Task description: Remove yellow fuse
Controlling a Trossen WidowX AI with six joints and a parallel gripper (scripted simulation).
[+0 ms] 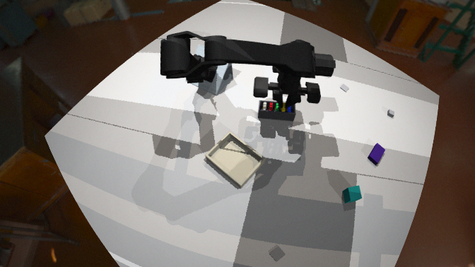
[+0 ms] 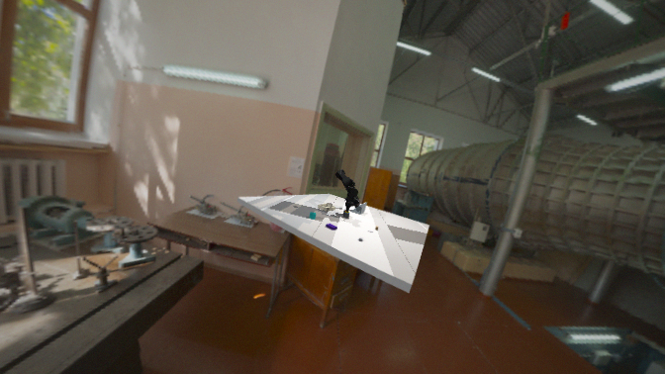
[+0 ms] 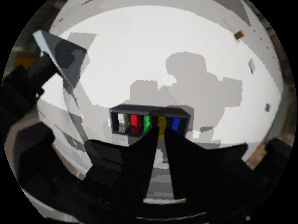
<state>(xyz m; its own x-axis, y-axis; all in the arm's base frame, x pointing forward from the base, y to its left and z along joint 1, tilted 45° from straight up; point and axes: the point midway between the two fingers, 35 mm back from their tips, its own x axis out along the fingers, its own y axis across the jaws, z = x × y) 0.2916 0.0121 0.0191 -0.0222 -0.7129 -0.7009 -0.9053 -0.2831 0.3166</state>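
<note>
The blue fuse lies 2 cm ahead of my gripper tip, 1 cm to the left of it and 2 cm below it. From my gripper tip the other things lie so: brown cube: 8 cm ahead, 28 cm to the left, 3 cm below; tray: 4 cm behind, 21 cm to the right, 4 cm below; yellow fuse: 1 cm below.
</note>
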